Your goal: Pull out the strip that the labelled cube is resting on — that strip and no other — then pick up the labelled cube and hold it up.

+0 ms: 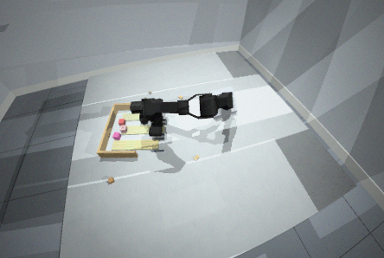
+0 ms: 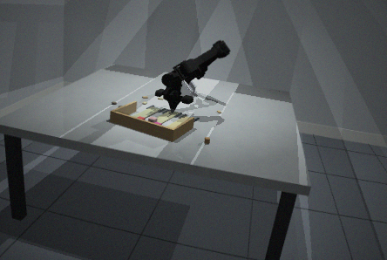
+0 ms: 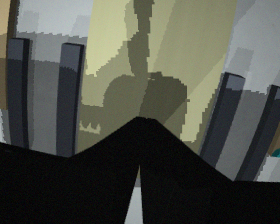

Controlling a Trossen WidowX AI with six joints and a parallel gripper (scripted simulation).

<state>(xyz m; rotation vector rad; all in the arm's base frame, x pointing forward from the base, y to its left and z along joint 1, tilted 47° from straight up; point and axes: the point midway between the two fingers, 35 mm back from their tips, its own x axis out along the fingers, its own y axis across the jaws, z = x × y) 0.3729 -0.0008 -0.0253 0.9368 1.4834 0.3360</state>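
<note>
Now: gripper tip 8 cm short of the pale strip and 3 cm to the left of it.
</note>
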